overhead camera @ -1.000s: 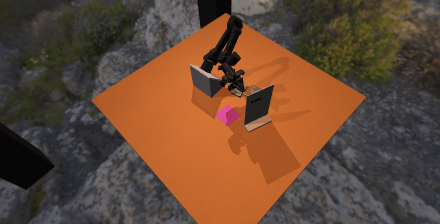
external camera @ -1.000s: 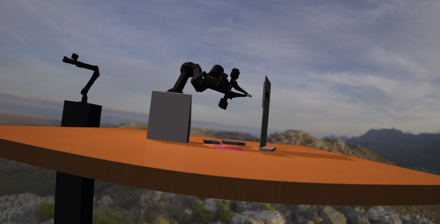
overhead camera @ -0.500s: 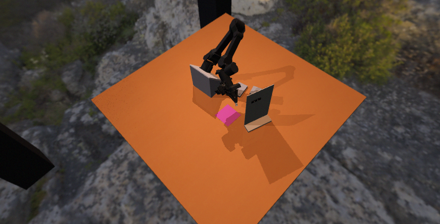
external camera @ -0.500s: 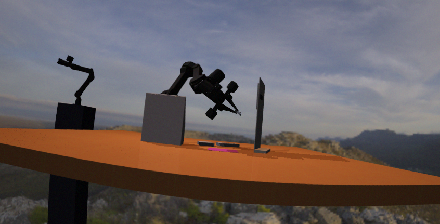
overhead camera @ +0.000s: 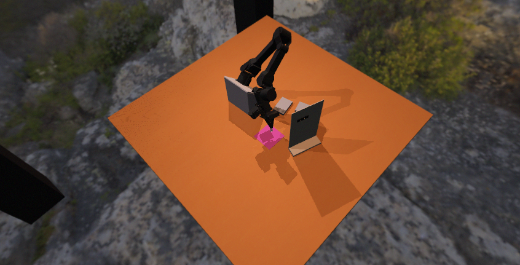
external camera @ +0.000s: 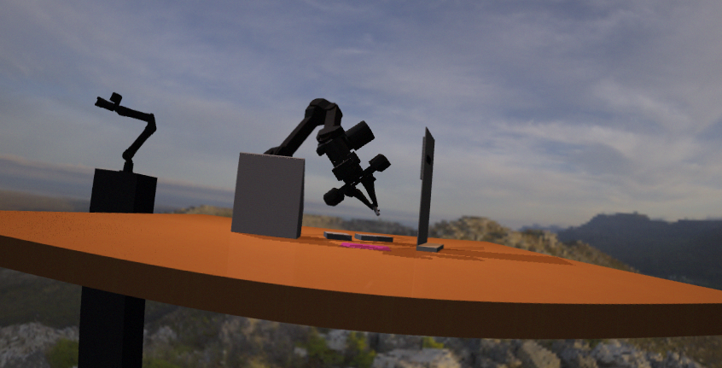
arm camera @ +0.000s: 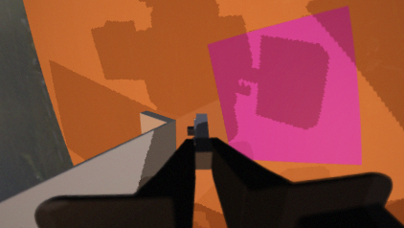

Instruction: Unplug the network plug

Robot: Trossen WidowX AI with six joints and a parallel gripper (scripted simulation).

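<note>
The magenta marked square lies 20 mm behind my gripper tip and 100 mm below it. Also, from my gripper tip: grey network plug: right at my gripper tip; then pale socket panel: 150 mm ahead, 60 mm to the left, 50 mm above.
</note>
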